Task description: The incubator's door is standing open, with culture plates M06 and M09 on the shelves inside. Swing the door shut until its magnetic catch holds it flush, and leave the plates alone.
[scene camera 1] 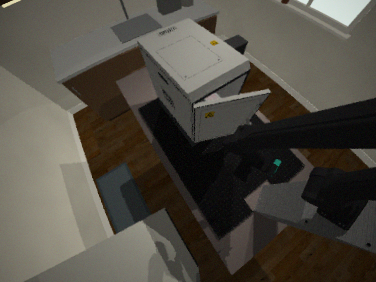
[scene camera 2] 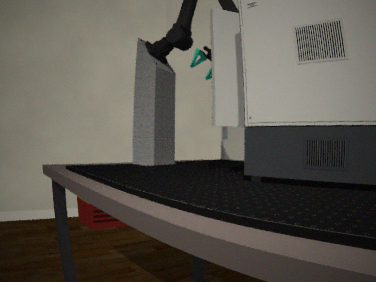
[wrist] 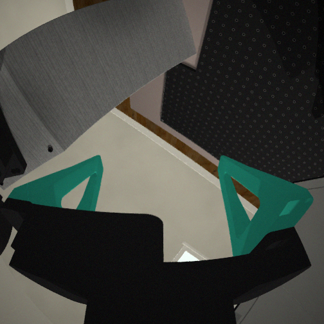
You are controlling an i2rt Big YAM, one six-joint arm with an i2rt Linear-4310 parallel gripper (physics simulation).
Observation:
In view: my gripper (wrist: 160, 161) and a white incubator (scene camera 2: 293, 81).

